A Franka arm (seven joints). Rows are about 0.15 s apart.
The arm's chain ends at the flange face. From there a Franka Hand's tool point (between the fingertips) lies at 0.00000 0.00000 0.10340 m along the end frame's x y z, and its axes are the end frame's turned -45 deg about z.
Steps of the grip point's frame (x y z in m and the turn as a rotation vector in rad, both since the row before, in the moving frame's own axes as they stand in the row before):
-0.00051 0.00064 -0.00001 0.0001 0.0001 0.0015
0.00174 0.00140 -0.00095 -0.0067 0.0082 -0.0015
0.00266 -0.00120 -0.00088 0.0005 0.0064 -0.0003
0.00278 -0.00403 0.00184 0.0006 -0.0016 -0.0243
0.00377 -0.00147 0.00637 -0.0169 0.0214 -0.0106
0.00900 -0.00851 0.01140 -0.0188 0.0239 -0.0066
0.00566 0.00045 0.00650 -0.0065 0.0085 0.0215
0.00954 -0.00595 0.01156 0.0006 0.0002 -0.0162
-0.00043 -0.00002 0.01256 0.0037 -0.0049 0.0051
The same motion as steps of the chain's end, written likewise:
0.00009 0.00083 -0.00001 0.0001 0.0000 0.0015
0.00113 -0.00013 -0.00094 0.0011 0.0105 -0.0015
0.00060 -0.00222 -0.00088 0.0049 0.0042 -0.0003
-0.00072 -0.00489 0.00184 -0.0007 -0.0016 -0.0243
-0.00117 -0.00336 0.00641 0.0032 0.0271 -0.0106
-0.00277 -0.01200 0.01145 0.0036 0.0302 -0.0066
0.00322 -0.00355 0.00651 0.0014 0.0106 0.0215
0.00257 -0.01089 0.01156 0.0006 -0.0003 -0.0162
0.00031 0.00020 0.01256 -0.0008 -0.0061 0.0051

